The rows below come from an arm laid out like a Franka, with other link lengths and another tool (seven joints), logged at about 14 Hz.
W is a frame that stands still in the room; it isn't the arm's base.
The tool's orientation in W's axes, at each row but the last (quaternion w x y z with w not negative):
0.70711 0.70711 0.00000 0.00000
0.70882 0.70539 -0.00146 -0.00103
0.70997 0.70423 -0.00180 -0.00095
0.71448 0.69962 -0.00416 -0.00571
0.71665 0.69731 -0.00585 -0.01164
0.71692 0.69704 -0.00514 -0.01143
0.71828 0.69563 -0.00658 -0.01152
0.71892 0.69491 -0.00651 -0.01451
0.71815 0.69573 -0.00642 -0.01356
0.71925 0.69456 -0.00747 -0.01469
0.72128 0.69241 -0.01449 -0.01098
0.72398 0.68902 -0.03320 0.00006
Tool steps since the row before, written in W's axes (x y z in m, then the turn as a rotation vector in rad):
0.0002 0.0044 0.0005 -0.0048 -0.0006 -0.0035
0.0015 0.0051 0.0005 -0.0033 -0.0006 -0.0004
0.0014 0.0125 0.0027 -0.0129 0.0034 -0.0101
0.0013 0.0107 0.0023 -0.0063 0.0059 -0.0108
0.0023 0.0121 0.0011 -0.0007 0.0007 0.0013
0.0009 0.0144 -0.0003 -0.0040 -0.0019 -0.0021
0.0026 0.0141 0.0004 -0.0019 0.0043 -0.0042
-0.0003 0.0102 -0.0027 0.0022 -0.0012 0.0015
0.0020 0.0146 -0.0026 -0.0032 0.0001 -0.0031
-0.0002 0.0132 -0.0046 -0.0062 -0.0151 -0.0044
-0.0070 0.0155 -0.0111 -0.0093 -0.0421 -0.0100
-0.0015 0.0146 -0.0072 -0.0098 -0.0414 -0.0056
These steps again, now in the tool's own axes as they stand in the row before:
0.0002 0.0005 -0.0044 -0.0048 -0.0035 0.0006
0.0015 0.0005 -0.0051 -0.0033 -0.0004 0.0006
0.0014 0.0028 -0.0125 -0.0129 -0.0101 -0.0034
0.0011 0.0025 -0.0107 -0.0064 -0.0107 -0.0060
0.0020 0.0014 -0.0121 -0.0007 0.0013 -0.0006
0.0006 0.0001 -0.0144 -0.0039 -0.0022 0.0019
0.0022 0.0009 -0.0141 -0.0020 -0.0041 -0.0044
-0.0006 -0.0024 -0.0103 0.0022 0.0015 0.0012
0.0016 -0.0021 -0.0147 -0.0032 -0.0031 -0.0001
-0.0006 -0.0041 -0.0133 -0.0057 -0.0050 0.0151
-0.0076 -0.0104 -0.0157 -0.0078 -0.0117 0.0420
-0.0025 -0.0064 -0.0148 -0.0082 -0.0072 0.0415

